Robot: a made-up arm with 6 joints. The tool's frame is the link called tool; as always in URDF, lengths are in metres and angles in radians. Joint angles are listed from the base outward. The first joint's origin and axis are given. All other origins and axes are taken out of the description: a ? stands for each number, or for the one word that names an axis. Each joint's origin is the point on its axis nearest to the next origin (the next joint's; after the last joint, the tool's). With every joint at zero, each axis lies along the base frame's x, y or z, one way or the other. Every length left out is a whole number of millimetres.
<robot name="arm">
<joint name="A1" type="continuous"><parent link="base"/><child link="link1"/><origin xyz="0 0 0.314" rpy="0 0 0"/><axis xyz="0 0 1"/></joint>
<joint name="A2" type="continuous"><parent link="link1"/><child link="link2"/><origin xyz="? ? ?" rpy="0 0 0"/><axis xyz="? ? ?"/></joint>
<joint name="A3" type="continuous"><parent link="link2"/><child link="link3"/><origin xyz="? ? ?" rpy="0 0 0"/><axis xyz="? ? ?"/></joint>
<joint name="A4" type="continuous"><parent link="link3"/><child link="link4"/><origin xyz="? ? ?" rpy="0 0 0"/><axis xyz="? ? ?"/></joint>
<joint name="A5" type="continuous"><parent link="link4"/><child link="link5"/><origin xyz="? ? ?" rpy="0 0 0"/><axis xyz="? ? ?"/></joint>
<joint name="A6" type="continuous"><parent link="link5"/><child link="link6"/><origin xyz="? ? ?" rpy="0 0 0"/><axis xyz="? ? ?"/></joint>
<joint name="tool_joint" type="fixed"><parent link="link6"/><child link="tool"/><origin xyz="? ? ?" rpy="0 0 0"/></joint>
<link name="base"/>
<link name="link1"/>
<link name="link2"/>
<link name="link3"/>
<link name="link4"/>
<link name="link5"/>
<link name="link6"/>
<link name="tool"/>
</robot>
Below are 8 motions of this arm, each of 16 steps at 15 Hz.
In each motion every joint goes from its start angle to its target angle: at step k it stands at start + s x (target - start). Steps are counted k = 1, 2, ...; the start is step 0. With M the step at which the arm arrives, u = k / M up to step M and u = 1 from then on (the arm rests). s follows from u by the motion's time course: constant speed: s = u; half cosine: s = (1 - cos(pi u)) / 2; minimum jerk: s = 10 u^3 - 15 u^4 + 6 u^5.
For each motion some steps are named. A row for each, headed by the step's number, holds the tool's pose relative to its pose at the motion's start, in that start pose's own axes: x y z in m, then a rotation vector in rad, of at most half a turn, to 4 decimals.
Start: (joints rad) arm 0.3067 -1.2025 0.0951 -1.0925 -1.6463 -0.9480
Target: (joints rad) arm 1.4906 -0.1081 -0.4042 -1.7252 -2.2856 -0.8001
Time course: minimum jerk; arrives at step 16
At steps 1, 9, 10, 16:
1: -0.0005 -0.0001 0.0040 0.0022 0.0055 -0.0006
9: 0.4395 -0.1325 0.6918 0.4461 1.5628 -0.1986
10: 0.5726 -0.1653 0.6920 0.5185 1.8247 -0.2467
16: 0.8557 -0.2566 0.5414 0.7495 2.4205 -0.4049

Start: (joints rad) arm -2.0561 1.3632 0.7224 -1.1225 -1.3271 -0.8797
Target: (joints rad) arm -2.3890 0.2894 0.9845 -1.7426 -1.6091 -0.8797
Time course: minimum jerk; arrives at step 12
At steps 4, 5, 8, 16:
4: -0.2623 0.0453 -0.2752 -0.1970 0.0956 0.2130
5: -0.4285 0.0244 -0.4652 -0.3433 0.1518 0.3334
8: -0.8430 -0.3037 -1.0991 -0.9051 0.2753 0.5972
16: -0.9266 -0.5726 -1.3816 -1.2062 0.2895 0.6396

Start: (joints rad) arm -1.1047 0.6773 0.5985 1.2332 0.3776 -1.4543
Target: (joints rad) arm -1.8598 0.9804 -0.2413 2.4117 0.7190 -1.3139
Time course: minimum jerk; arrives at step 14
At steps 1, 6, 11, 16:
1: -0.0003 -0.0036 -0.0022 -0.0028 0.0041 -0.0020
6: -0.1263 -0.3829 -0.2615 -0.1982 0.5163 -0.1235
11: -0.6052 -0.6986 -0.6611 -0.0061 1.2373 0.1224
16: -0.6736 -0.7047 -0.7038 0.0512 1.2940 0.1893

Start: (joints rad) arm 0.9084 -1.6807 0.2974 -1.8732 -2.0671 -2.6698
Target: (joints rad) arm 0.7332 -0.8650 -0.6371 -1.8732 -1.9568 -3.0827
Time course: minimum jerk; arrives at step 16
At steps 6, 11, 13, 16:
6: -0.1106 0.3633 0.1280 0.5451 0.2216 -0.0905
11: -0.1726 0.7472 0.6101 1.6110 0.6885 -0.2853
13: -0.1597 0.7675 0.7257 1.8597 0.8134 -0.3424
16: -0.1528 0.7691 0.7654 1.9509 0.8617 -0.3654

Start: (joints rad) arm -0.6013 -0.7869 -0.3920 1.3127 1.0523 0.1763
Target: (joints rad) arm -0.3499 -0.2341 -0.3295 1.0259 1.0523 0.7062
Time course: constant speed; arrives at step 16
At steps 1, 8, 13, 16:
1: 0.0135 0.0118 -0.0346 0.0077 -0.0051 -0.0051
8: 0.1247 0.1350 -0.2510 0.0581 -0.0281 -0.0286
13: 0.2183 0.2618 -0.3701 0.0891 -0.0339 -0.0284
16: 0.2778 0.3509 -0.4242 0.1047 -0.0348 -0.0202

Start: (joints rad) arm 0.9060 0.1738 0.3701 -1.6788 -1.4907 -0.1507
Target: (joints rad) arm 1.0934 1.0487 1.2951 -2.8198 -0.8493 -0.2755
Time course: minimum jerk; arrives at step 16
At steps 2, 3, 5, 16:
2: 0.0052 -0.0031 0.0144 0.0032 -0.0043 0.0198
3: 0.0159 -0.0101 0.0434 0.0104 -0.0130 0.0600
5: 0.0611 -0.0454 0.1561 0.0496 -0.0458 0.2207
16: 0.3690 -0.4904 0.6387 0.6479 -0.1490 1.1231

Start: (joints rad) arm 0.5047 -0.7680 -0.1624 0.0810 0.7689 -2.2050
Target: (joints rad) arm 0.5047 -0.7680 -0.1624 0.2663 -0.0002 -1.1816
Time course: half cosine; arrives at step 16
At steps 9, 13, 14, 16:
9: 0.0085 0.0067 -0.0058 -0.6962 -0.0957 -0.4624
13: 0.0130 0.0099 -0.0093 -1.0545 -0.0490 -0.7394
14: 0.0137 0.0104 -0.0098 -1.1047 -0.0361 -0.7810
16: 0.0142 0.0107 -0.0102 -1.1456 -0.0244 -0.8155

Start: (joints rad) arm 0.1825 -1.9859 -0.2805 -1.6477 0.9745 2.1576
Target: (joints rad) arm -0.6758 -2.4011 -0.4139 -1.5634 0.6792 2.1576
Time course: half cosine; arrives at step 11
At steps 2, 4, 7, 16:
2: -0.0715 0.0102 0.0024 -0.0246 -0.0803 -0.0114
4: -0.2598 0.0475 -0.0157 -0.0988 -0.2956 -0.0346
7: -0.5877 0.1437 -0.1508 -0.2782 -0.7118 -0.0511
16: -0.7656 0.2112 -0.3132 -0.4322 -0.9972 -0.0418

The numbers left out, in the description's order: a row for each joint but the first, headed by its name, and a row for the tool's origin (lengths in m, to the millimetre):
A2: xyz 0 0 0, axis 0 1 0
A3: xyz 0 0 1.077, axis 0 -1 0
A4: xyz 0.647 0 0, axis -1 0 0
A5: xyz 0 -0.111 0, axis 0 -1 0
A6: xyz 0 0 0, axis -1 0 0
tool: xyz 0 0 0

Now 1 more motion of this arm.
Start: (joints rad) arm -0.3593 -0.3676 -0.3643 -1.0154 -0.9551 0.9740
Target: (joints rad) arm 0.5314 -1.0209 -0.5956 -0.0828 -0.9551 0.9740
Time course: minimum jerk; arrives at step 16
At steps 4, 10, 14, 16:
4: -0.0298 0.0476 -0.0199 -0.1264 0.0501 0.0278
10: -0.2715 0.1289 -0.2038 -0.8811 0.1358 0.1174
14: -0.3587 0.0566 -0.2898 -1.1626 0.0634 0.1124
16: -0.3630 0.0503 -0.2950 -1.1788 0.0570 0.1113

